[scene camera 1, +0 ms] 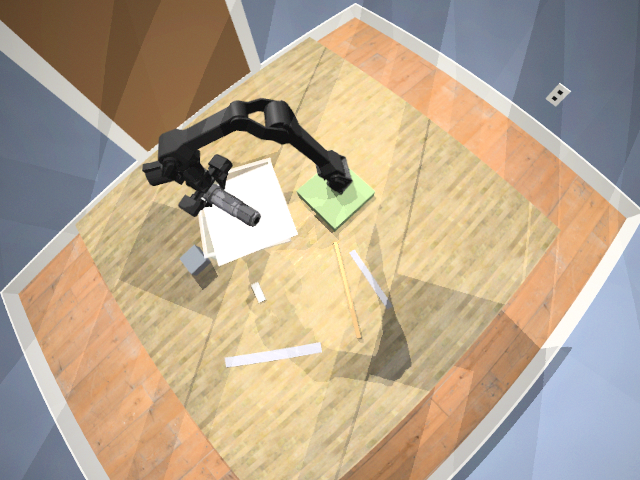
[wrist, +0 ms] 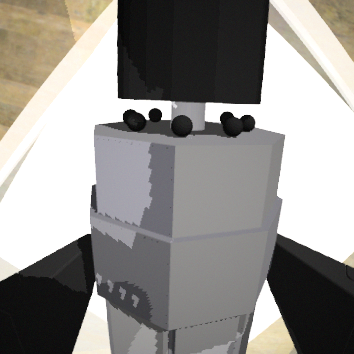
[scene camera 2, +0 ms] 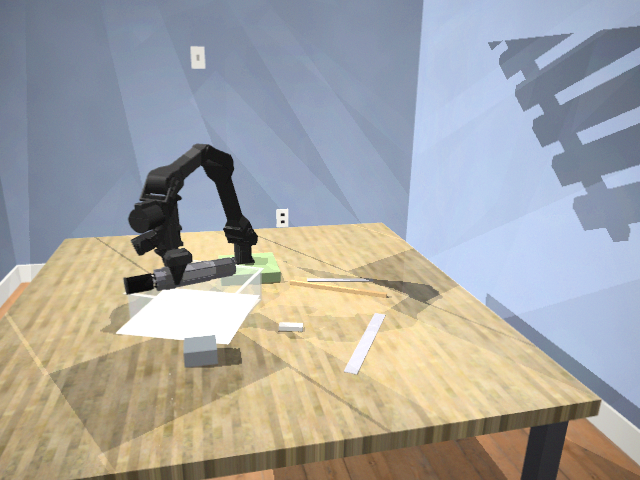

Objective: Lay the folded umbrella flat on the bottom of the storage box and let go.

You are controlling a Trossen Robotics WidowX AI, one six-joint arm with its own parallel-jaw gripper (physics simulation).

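Places are measured from the arm's base along level axes (x right, y back, z down), in centimetres.
Pixels of known places: gripper, fingertip midpoint: (scene camera 1: 218, 197) (wrist: 179, 243) (scene camera 2: 173, 280); arm's base, link origin: (scene camera 1: 339, 182) (scene camera 2: 243, 260).
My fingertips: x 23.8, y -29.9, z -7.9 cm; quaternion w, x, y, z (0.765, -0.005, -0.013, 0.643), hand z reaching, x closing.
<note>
For each thing: its middle in the pictures, then the offset to it from my fingertips. "pt": a spot on its surface instead.
- folded umbrella, body centre: (wrist: 179, 304) (scene camera 2: 182, 275) (scene camera 1: 221, 199) dx -2.1, dy +0.3, dz -1.0 cm
- thick grey bundle with a black handle, surface spot: (wrist: 192, 50) pt dx +6.3, dy -1.0, dz -2.8 cm
- storage box, body centre: (wrist: 191, 273) (scene camera 2: 199, 296) (scene camera 1: 243, 211) dx -6.3, dy +2.1, dz +6.4 cm
- grey block, body centre: (scene camera 2: 200, 350) (scene camera 1: 195, 260) dx -3.5, dy -20.4, dz +9.4 cm
- small white block, body centre: (scene camera 2: 291, 326) (scene camera 1: 258, 292) dx -26.9, dy -13.9, dz +10.6 cm
- yellow stick, body centre: (scene camera 2: 337, 288) (scene camera 1: 346, 288) dx -47.1, dy +4.7, dz +10.6 cm
The folded umbrella (scene camera 1: 235, 206) (scene camera 2: 206, 270) (wrist: 215, 190) is a thick grey bundle with a black handle (scene camera 2: 138, 284) (wrist: 192, 50). It lies roughly level between the fingers of my gripper (scene camera 1: 208, 191) (scene camera 2: 177, 272) (wrist: 181, 280), which is shut on its grey body. The storage box (scene camera 1: 263, 206) (scene camera 2: 191, 315) (wrist: 50, 175) has a white bottom and see-through walls. The umbrella hangs over the box, above its bottom. In scene camera 2 it crosses the box's far rim; its exact height against the rim is hard to tell. The arm hides part of the handle in scene camera 1.
A green slab (scene camera 1: 336, 214) (scene camera 2: 271, 269) is under the arm's base. A grey block (scene camera 1: 193, 259) (scene camera 2: 200, 351) stands close beside the box. A small white block (scene camera 1: 257, 292) (scene camera 2: 290, 327), a yellow stick (scene camera 1: 347, 289) (scene camera 2: 336, 288) and two pale strips (scene camera 1: 272, 354) (scene camera 2: 364, 343) lie farther off.
</note>
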